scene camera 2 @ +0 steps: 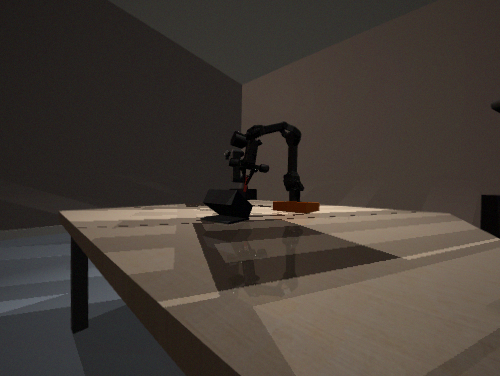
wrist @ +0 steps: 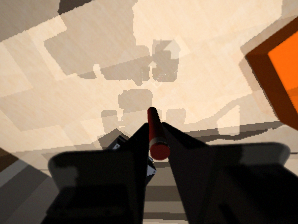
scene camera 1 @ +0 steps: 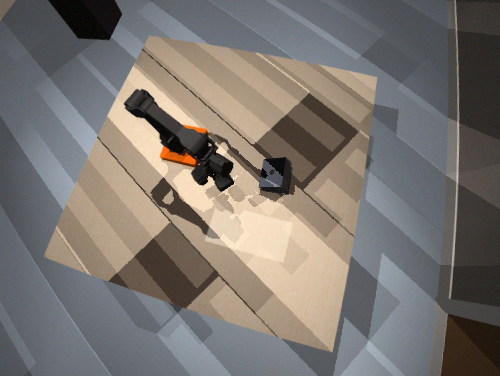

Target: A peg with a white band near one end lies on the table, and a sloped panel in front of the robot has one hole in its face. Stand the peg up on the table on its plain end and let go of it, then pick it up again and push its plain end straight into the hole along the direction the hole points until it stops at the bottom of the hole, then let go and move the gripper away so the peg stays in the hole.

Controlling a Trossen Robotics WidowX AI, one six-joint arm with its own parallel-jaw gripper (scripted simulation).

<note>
The gripper (wrist: 154,126) holds a red peg. Further things: a dark sloped panel (scene camera 2: 231,203).
The dark sloped panel is seen too in scene camera 1 (scene camera 1: 282,167).
</note>
